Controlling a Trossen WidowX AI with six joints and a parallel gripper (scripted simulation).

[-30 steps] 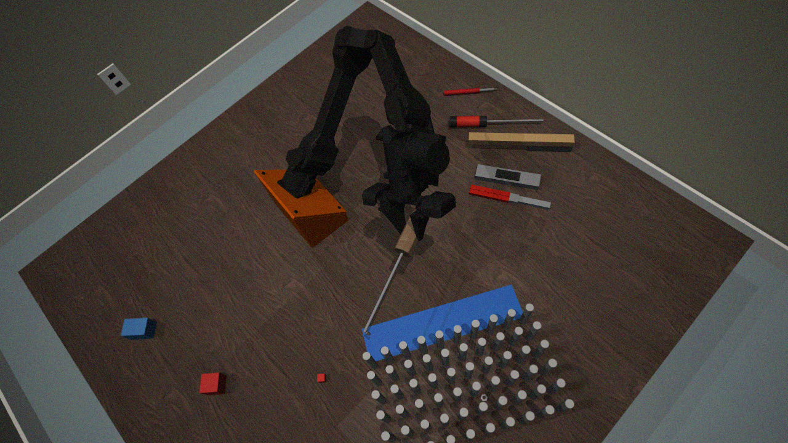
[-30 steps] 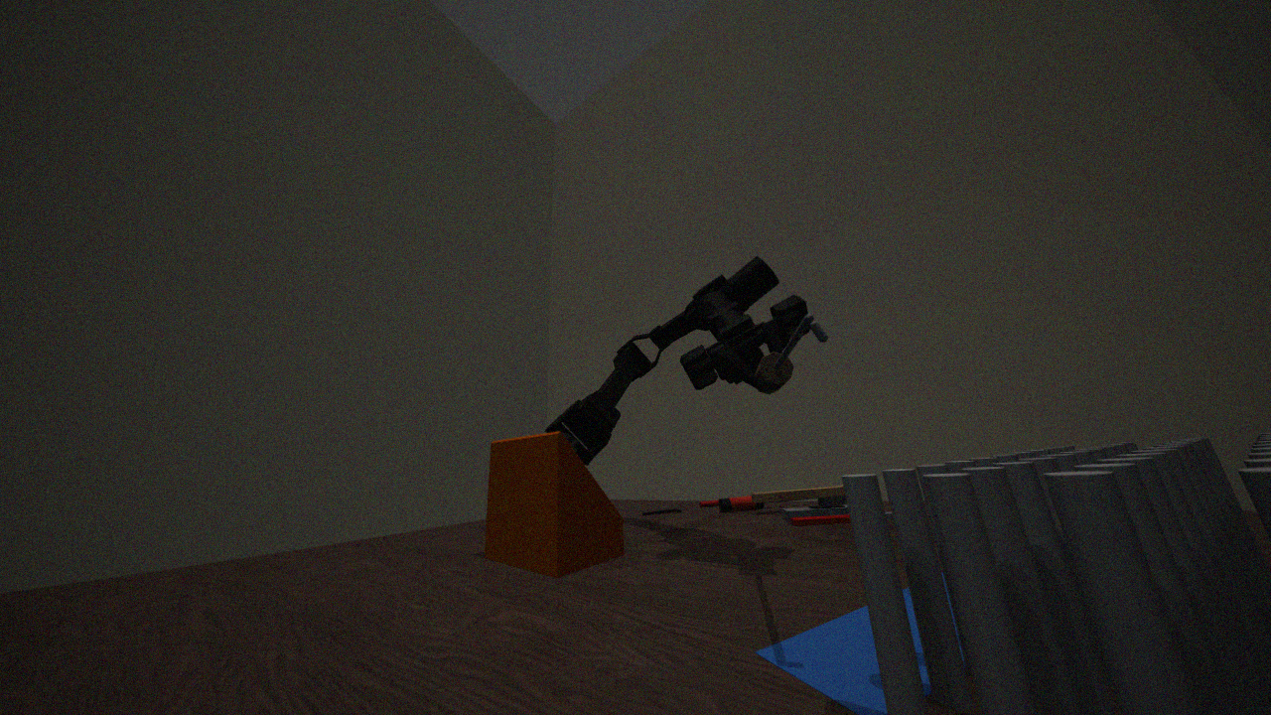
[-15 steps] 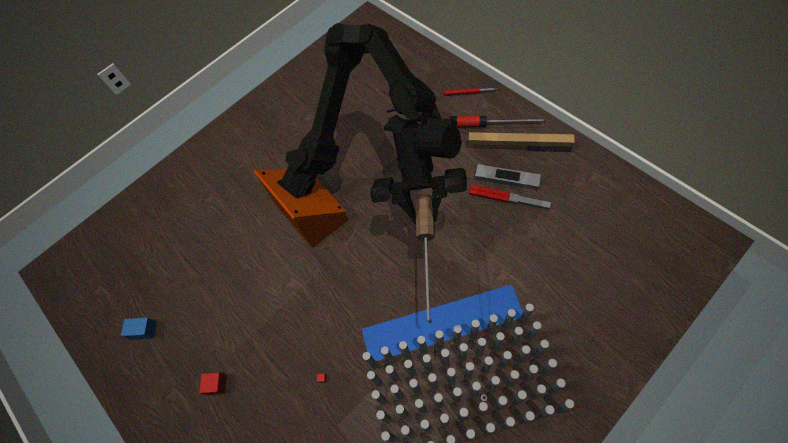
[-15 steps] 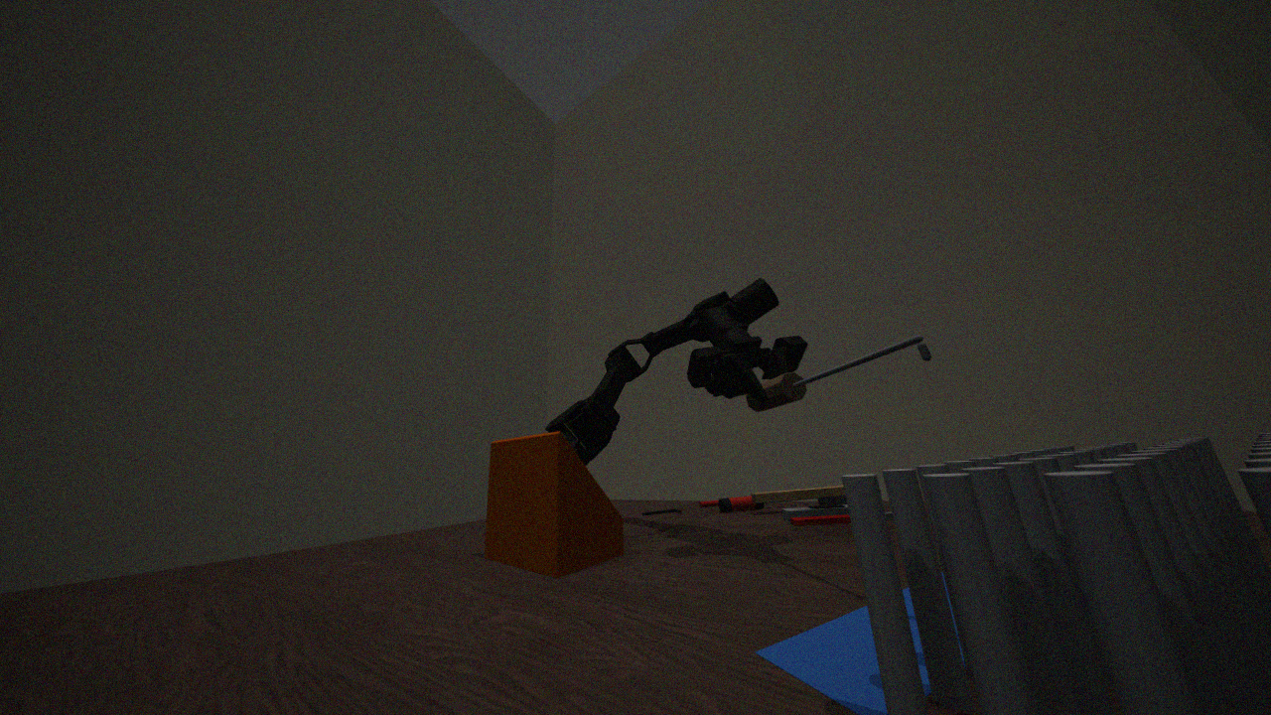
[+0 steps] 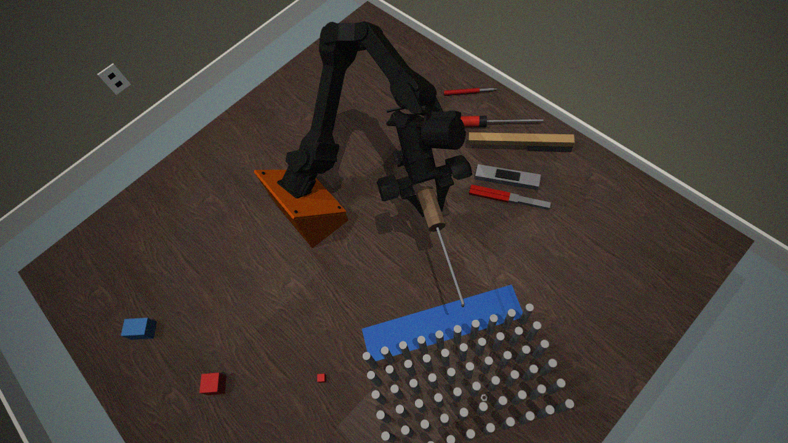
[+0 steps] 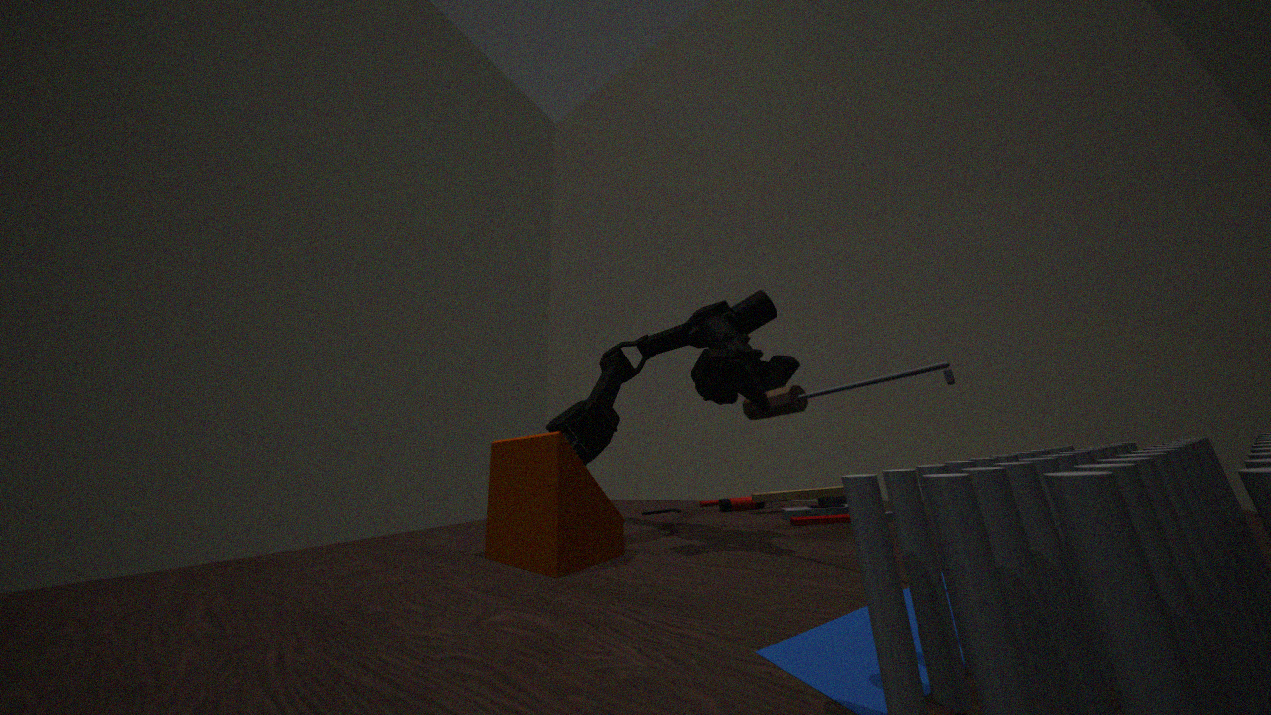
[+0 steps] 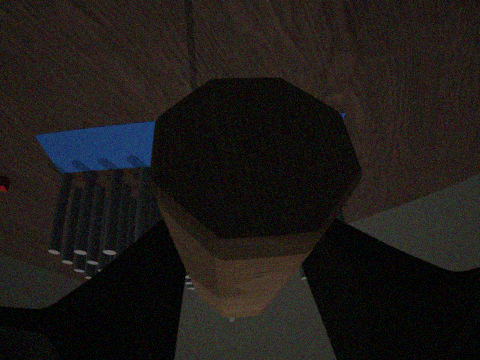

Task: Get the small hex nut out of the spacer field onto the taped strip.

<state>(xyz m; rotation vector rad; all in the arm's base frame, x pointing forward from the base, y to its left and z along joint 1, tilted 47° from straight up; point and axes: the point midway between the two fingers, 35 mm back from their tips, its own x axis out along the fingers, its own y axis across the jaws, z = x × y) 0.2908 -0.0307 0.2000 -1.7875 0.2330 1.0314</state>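
My gripper tip is now 12 cm short of the blue taped strip, 14 cm to the left of it and 18 cm above it. Round my gripper tip: grey block (3 cm ahead, 26 cm to the left, 17 cm below); then wooden-handled rod (8 cm ahead, 6 cm to the right); then hex nut (29 cm ahead, 21 cm to the right, 18 cm below).
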